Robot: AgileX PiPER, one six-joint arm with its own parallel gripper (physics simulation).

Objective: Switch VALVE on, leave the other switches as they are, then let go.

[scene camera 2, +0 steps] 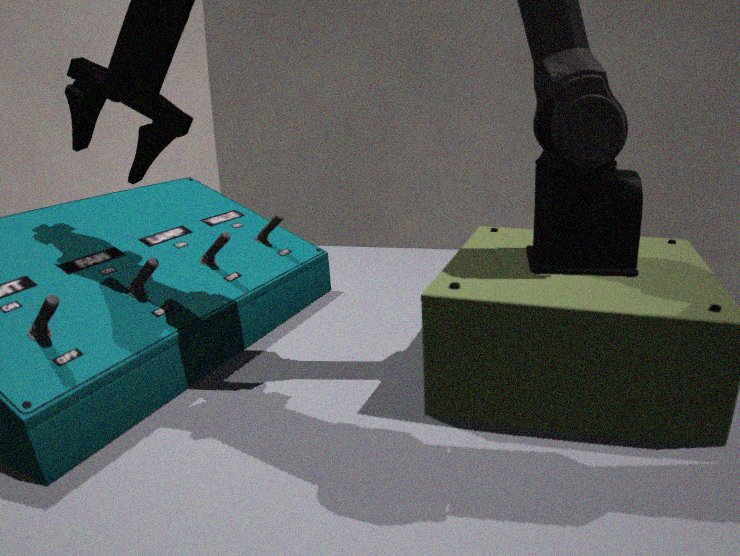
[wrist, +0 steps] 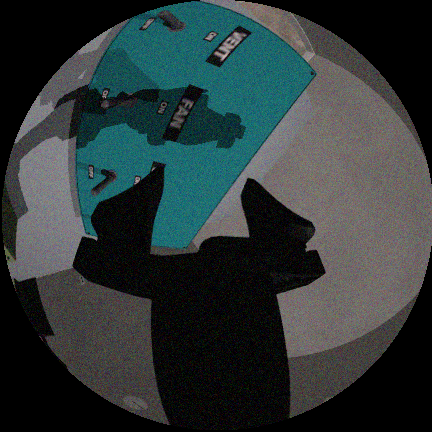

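Note:
The teal switch panel [scene camera 2: 149, 206] [wrist: 200, 200] carries several dark levers. The VALVE lever [scene camera 2: 269, 230] stands at the panel's far end in the scene view, below its blurred label [scene camera 2: 222, 217], and leans toward its lower OFF-side mark [scene camera 2: 284, 252]. It does not show in the wrist view, where my left finger covers that end. The LAMP lever [scene camera 2: 215, 249] [wrist: 104, 182], FAN lever [scene camera 2: 143, 279] [wrist: 120, 102] and VENT lever [scene camera 2: 43, 321] [wrist: 171, 21] appear to lean to the OFF side too. My gripper [scene camera 2: 107, 165] [wrist: 204, 180] is open and empty, above the panel's rear part, apart from all levers.
The green base block [scene camera 2: 568, 370] stands right of the panel in the scene view and bears the arm's base [scene camera 2: 586, 221]. Grey walls [scene camera 2: 358, 119] rise behind. The arm's shadow falls across the panel's FAN area and the pale table [scene camera 2: 107, 478].

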